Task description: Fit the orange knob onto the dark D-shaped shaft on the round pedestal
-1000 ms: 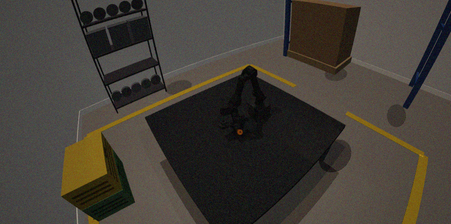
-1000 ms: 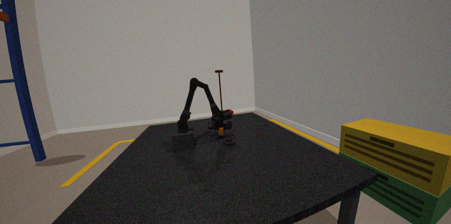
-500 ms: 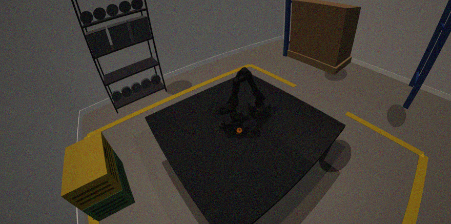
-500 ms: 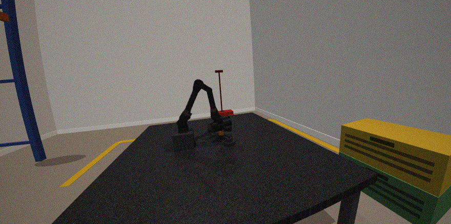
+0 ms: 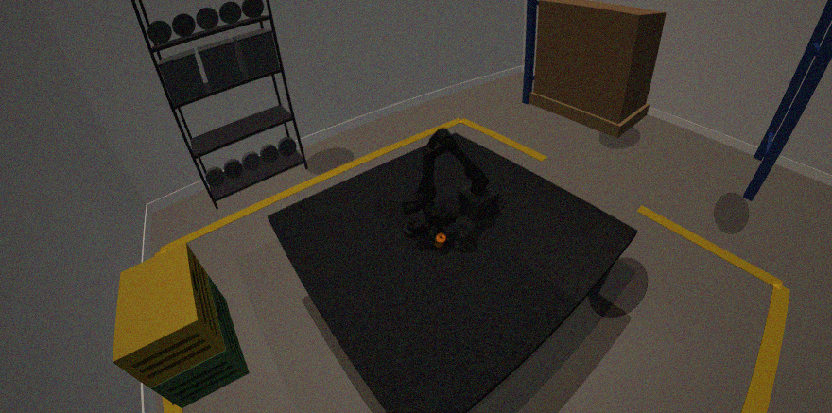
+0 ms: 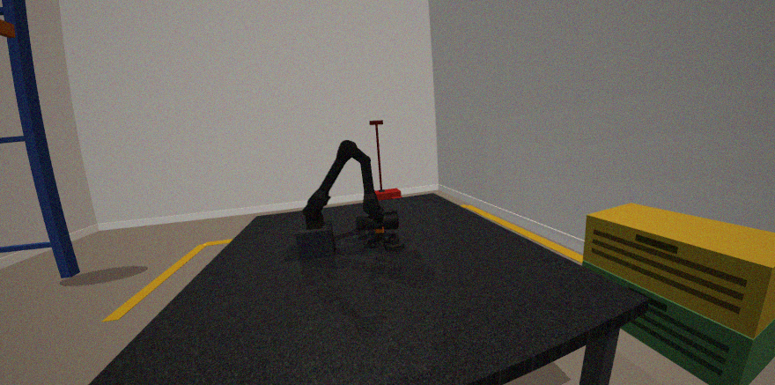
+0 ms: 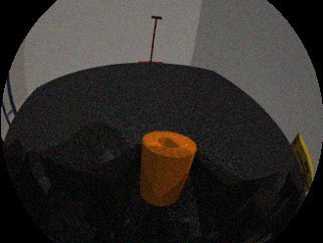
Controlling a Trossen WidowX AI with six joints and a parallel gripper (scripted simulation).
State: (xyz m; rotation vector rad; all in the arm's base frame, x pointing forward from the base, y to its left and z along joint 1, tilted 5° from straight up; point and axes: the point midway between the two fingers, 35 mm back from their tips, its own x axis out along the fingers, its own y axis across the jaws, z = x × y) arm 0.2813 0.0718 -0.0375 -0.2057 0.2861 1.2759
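Right now my gripper tip is 10 mm to the left of the orange knob and 10 mm above it. The rest, counted from my gripper tip: round pedestal (30 mm ahead, 160 mm to the right, 20 mm below).
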